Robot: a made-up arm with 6 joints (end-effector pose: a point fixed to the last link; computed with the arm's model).
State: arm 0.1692 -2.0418 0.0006 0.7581 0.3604 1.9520
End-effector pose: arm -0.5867 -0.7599 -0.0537 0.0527 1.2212 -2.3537
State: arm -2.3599 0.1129 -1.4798 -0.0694 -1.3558 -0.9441
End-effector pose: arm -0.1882 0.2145 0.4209 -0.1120 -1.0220 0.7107
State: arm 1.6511 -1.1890 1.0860 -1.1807 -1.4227 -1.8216
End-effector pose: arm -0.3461 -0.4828 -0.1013 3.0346 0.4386 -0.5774
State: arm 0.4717 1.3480 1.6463 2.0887 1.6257 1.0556
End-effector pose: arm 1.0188 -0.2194 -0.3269 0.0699 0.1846 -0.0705
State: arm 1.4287 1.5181 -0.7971 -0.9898 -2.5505 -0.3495
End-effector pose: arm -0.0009 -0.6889 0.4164 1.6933 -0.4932 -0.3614
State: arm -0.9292 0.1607 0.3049 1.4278 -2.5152 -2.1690
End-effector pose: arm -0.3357 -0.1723 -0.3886 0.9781 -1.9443 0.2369
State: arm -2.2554 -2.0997 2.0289 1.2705 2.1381 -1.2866
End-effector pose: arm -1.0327 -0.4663 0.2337 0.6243 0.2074 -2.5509
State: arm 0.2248 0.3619 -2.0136 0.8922 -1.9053 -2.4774
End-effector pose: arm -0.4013 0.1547 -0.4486 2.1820 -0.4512 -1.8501
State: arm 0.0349 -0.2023 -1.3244 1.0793 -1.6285 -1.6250
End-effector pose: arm -0.2631 0.2401 -0.1940 -1.2360 0.7867 1.8193
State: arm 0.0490 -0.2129 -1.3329 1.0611 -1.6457 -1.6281
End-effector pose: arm -0.2697 0.2396 -0.1912 -1.2383 0.7876 1.8456
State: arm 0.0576 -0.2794 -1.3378 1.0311 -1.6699 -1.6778
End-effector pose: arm -0.2817 0.2365 -0.1728 -1.2110 0.7567 1.9511
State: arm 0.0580 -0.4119 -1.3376 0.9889 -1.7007 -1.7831
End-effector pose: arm -0.2940 0.2282 -0.1326 -1.1300 0.6698 2.1398
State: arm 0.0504 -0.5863 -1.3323 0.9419 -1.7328 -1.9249
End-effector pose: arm -0.2946 0.2124 -0.0769 -0.9859 0.5169 2.3542
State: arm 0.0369 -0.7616 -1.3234 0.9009 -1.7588 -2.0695
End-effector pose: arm -0.2793 0.1912 -0.0233 -0.8082 0.3273 2.5215
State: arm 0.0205 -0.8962 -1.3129 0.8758 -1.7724 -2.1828
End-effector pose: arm -0.2582 0.1718 0.0124 -0.6577 0.1626 2.6098
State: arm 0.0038 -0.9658 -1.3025 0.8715 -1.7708 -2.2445
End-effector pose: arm -0.2445 0.1607 0.0263 -0.5808 0.0709 2.6378
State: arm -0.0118 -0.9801 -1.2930 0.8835 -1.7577 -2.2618
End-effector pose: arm -0.2412 0.1582 0.0254 -0.5715 0.0479 2.6362
